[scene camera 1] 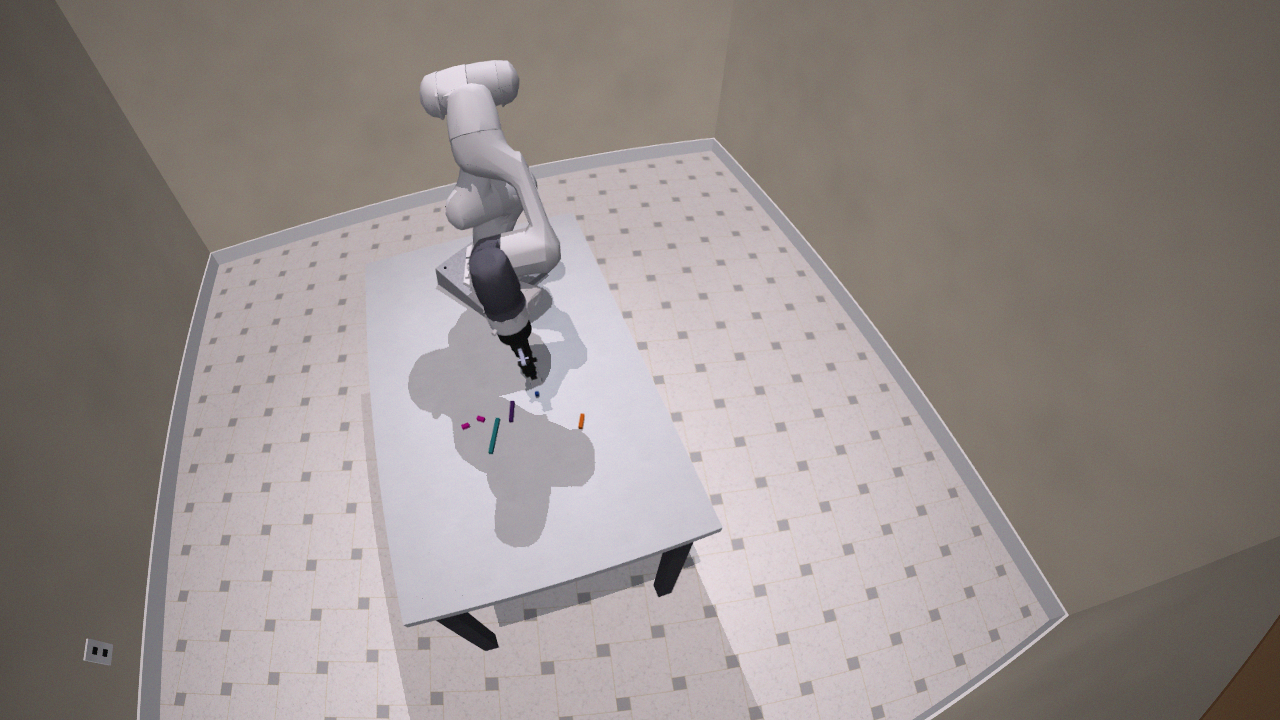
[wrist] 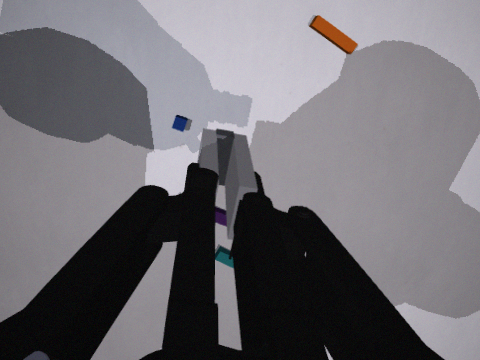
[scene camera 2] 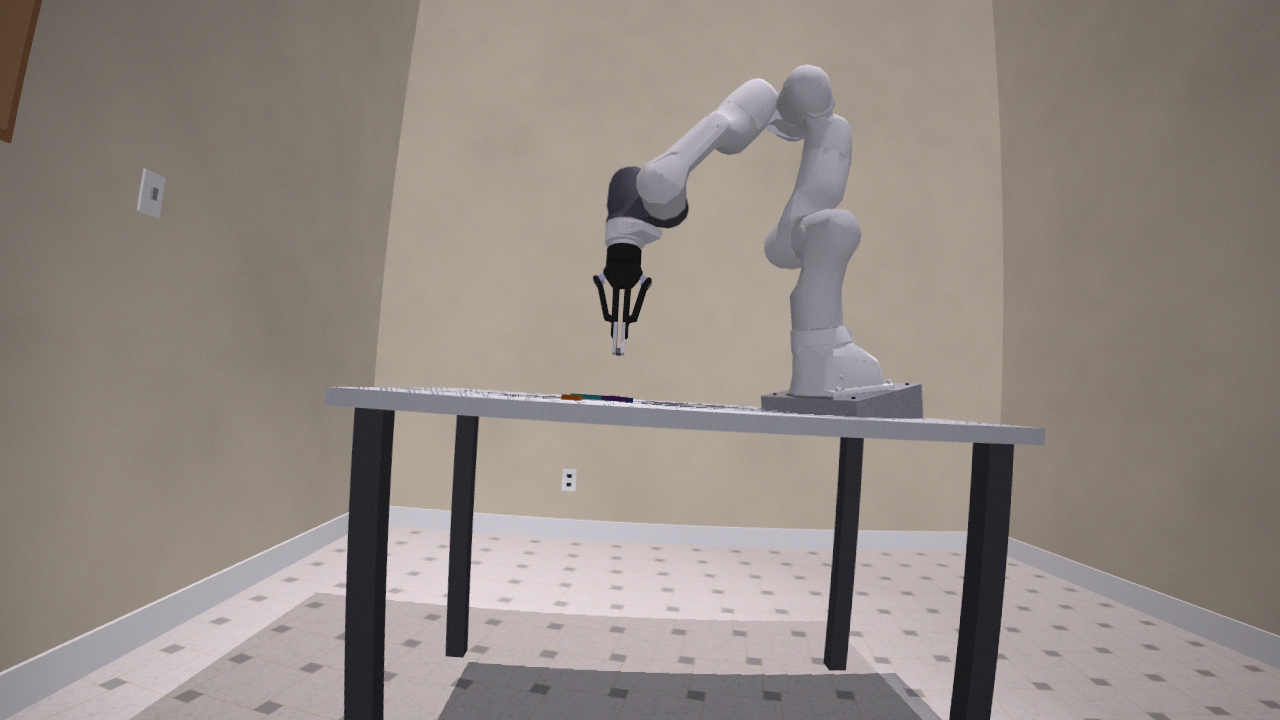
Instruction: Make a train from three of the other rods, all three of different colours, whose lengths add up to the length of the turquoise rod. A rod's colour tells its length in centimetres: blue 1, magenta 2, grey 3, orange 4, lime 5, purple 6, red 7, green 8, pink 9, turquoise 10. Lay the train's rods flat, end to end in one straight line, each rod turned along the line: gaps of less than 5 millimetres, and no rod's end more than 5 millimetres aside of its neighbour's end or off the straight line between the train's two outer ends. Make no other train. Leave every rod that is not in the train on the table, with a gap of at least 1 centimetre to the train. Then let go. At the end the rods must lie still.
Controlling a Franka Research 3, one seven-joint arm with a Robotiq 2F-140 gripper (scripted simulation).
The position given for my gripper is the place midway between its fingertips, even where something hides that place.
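Note:
My gripper, visible at [scene camera 2: 618, 353] and [wrist: 220, 153].

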